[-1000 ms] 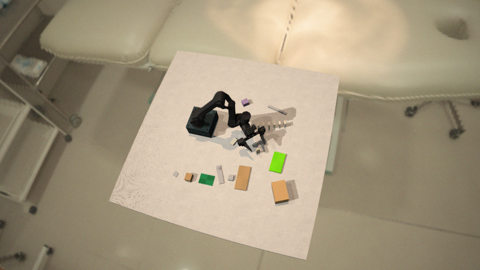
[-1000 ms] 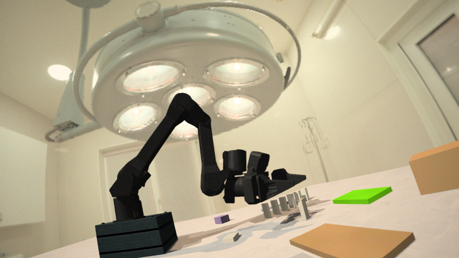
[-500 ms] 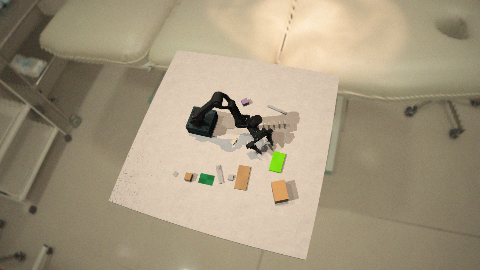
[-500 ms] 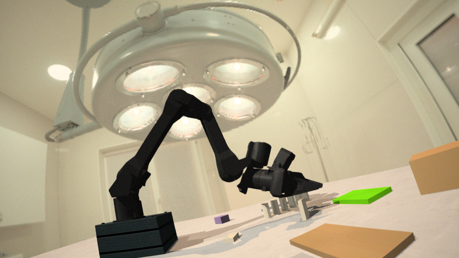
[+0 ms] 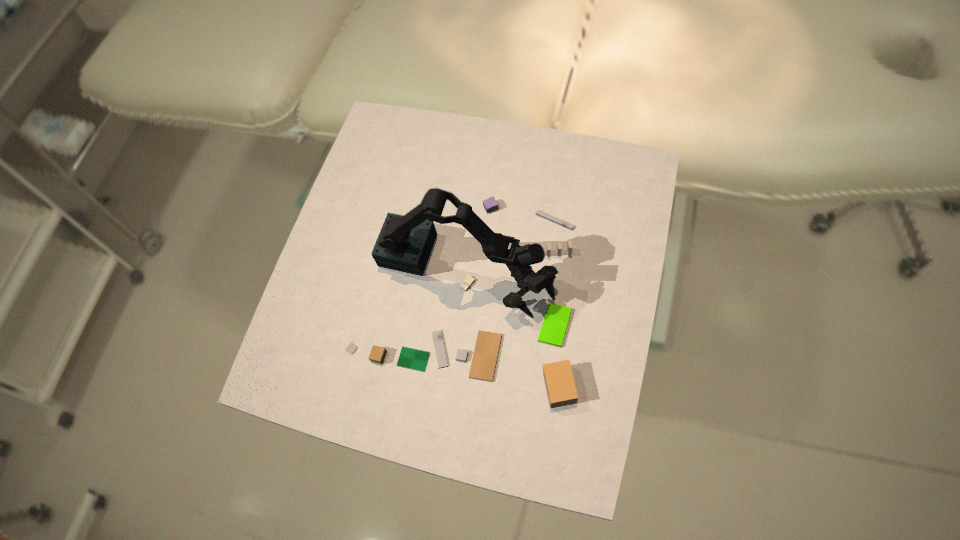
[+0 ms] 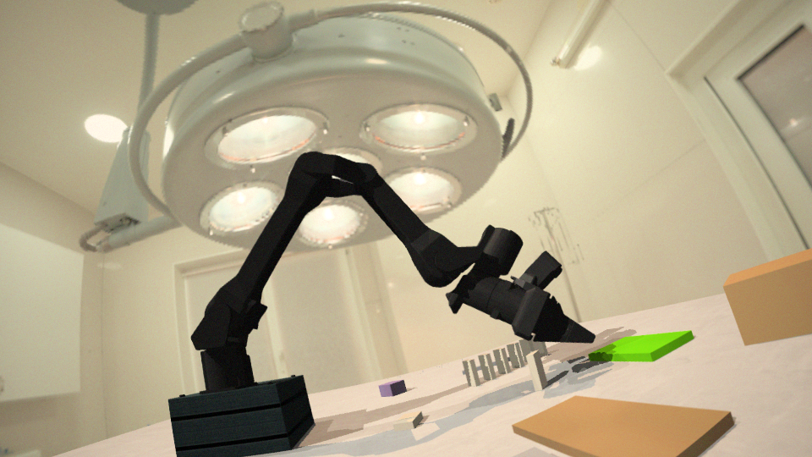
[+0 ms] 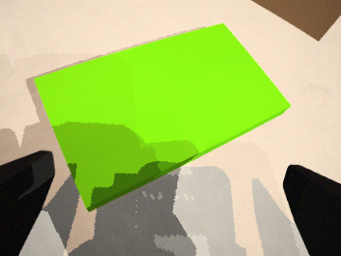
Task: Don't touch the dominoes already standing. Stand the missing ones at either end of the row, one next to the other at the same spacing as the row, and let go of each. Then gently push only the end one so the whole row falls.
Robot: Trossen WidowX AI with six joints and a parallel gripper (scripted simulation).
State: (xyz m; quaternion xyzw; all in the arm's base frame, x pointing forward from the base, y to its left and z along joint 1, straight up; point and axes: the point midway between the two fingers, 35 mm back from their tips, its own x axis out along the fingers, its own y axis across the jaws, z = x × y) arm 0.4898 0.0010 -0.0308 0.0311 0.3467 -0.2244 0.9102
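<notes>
Right now the bright green slab is 5 cm ahead of my gripper tip, 3 cm to the right of it and 3 cm below it. From my gripper tip the other things lie so: tan box: 20 cm to the right, 13 cm ahead, 1 cm below; then dark green tile: 32 cm behind, 29 cm to the right, 4 cm below; then orange slab: 20 cm to the right, 11 cm behind, 3 cm below.
</notes>
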